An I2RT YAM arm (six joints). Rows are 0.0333 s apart.
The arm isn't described. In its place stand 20 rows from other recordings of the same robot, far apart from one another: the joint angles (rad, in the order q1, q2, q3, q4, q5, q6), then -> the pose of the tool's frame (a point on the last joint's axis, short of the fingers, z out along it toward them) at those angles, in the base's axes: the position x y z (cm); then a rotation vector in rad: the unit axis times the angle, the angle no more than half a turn.
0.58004, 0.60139, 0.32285, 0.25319, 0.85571, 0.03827 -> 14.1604 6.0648 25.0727 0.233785 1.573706 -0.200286
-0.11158, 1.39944, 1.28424, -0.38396, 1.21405, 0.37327 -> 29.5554 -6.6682 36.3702 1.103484 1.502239 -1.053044
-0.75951, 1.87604, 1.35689, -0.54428, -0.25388, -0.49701 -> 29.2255 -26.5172 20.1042 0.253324 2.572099 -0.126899
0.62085, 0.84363, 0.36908, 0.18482, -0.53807, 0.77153 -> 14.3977 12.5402 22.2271 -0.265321 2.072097 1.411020
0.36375, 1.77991, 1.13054, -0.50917, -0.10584, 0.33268 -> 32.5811 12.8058 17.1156 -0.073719 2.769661 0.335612
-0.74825, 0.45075, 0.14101, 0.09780, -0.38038, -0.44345 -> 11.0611 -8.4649 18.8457 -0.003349 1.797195 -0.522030
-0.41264, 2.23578, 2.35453, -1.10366, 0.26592, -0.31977 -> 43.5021 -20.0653 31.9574 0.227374 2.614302 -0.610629
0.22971, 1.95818, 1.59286, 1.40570, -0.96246, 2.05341 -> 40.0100 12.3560 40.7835 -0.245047 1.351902 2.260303
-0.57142, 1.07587, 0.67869, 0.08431, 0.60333, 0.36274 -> 19.2667 -14.7894 27.4582 1.200681 1.455649 -0.708989
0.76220, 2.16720, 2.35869, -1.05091, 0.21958, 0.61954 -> 34.4142 31.7814 35.5086 -0.074063 2.435315 0.369443
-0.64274, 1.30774, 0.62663, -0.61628, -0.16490, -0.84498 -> 17.0740 -12.0552 15.5703 -0.317497 2.810605 -0.091461
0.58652, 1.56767, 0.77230, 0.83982, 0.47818, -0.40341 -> 29.1433 17.3997 24.9234 -0.373064 1.489330 -0.218925
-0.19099, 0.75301, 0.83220, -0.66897, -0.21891, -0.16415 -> 15.5848 -2.2258 31.2744 -0.096915 2.142644 0.029621
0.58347, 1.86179, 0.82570, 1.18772, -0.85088, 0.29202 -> 29.2845 22.5392 20.0899 -0.952663 1.303272 1.290698
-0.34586, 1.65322, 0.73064, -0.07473, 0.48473, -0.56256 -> 27.1651 -11.5520 12.8907 -0.095641 2.686942 -0.942645
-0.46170, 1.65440, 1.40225, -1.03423, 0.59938, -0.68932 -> 28.0485 -16.1992 27.4318 0.201051 -2.884061 0.973758
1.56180, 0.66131, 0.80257, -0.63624, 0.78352, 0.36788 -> 2.6321 13.2845 32.2403 -0.676243 1.822437 0.481439
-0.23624, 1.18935, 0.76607, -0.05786, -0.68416, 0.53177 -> 25.7849 -3.8930 26.5584 0.349206 2.016473 0.883036
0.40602, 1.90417, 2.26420, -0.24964, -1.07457, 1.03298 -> 35.9651 18.8694 51.5452 -0.504805 1.798342 1.841426
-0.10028, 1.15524, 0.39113, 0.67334, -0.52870, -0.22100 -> 23.6745 -0.5773 21.9345 -0.492627 1.577598 0.194374
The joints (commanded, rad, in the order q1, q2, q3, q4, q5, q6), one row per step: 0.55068 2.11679 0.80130 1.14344 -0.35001 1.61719; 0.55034 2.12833 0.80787 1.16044 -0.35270 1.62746; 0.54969 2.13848 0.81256 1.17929 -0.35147 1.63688; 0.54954 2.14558 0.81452 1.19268 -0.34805 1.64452; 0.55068 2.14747 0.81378 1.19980 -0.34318 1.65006; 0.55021 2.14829 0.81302 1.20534 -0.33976 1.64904; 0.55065 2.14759 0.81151 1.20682 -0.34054 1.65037; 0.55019 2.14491 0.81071 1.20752 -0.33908 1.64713; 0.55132 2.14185 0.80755 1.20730 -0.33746 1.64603; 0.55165 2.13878 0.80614 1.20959 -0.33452 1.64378; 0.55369 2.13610 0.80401 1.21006 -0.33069 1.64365; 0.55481 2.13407 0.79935 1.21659 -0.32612 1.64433; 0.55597 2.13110 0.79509 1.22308 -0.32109 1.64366; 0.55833 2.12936 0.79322 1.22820 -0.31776 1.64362; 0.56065 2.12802 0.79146 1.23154 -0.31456 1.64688; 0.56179 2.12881 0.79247 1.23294 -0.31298 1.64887; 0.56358 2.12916 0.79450 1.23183 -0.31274 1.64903; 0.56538 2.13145 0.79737 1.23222 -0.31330 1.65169; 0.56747 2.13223 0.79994 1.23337 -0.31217 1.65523
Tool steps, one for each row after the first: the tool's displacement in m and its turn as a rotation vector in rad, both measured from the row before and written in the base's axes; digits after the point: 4 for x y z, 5 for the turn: 0.0014 0.0008 -0.0009 0.01293 -0.00203 0.00072; 0.0013 0.0004 -0.0007 0.01259 -0.00418 -0.00322; 0.0006 0.0002 -0.0007 0.00859 -0.00135 -0.00455; -0.0002 0.0002 -0.0001 0.00520 0.00013 -0.00439; 0.0001 -0.0003 0.0001 0.00105 -0.00440 -0.00373; -0.0004 0.0000 0.0001 0.00126 0.00051 0.00105; 0.0000 -0.0003 0.0009 -0.00083 -0.00480 -0.00152; -0.0008 0.0000 0.0004 -0.00103 -0.00068 -0.00035; -0.0002 -0.0001 0.0010 0.00035 -0.00529 -0.00232; -0.0007 0.0003 0.0005 0.00006 -0.00121 -0.00175; -0.0010 -0.0003 0.0004 0.00202 -0.00308 -0.00349; -0.0009 -0.0002 0.0008 0.00183 -0.00524 -0.00376; -0.0007 0.0005 0.0008 0.00230 -0.00446 -0.00095; -0.0007 0.0005 0.0004 0.00333 -0.00016 -0.00119; 0.0000 0.0005 0.0001 0.00199 0.00006 -0.00063; 0.0000 0.0008 0.0002 0.00038 -0.00037 0.00154; 0.0002 0.0009 -0.0001 0.00226 0.00125 0.00210; 0.0001 0.0010 0.0004 0.00373 0.00018 0.00063
